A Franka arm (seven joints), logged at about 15 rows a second.
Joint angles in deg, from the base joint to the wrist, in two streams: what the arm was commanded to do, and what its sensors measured. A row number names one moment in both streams.
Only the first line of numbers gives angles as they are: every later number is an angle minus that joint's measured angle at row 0.
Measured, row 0: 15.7 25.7 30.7 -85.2 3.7 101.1 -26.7
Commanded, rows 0 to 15: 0.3 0.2 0.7 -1.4 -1.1 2.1 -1.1; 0.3 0.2 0.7 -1.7 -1.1 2.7 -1.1; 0.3 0.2 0.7 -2.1 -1.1 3.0 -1.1; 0.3 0.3 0.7 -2.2 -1.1 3.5 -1.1; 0.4 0.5 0.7 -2.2 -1.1 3.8 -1.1; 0.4 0.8 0.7 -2.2 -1.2 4.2 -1.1; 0.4 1.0 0.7 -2.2 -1.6 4.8 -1.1; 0.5 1.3 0.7 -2.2 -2.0 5.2 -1.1; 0.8 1.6 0.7 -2.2 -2.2 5.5 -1.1; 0.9 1.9 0.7 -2.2 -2.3 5.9 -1.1; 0.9 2.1 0.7 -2.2 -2.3 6.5 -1.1; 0.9 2.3 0.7 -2.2 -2.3 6.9 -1.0; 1.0 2.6 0.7 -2.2 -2.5 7.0 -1.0; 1.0 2.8 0.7 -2.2 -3.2 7.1 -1.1; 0.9 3.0 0.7 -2.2 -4.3 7.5 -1.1; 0.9 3.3 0.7 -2.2 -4.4 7.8 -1.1
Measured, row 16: 0.5 2.4 0.6 -2.6 -2.6 6.5 -0.2
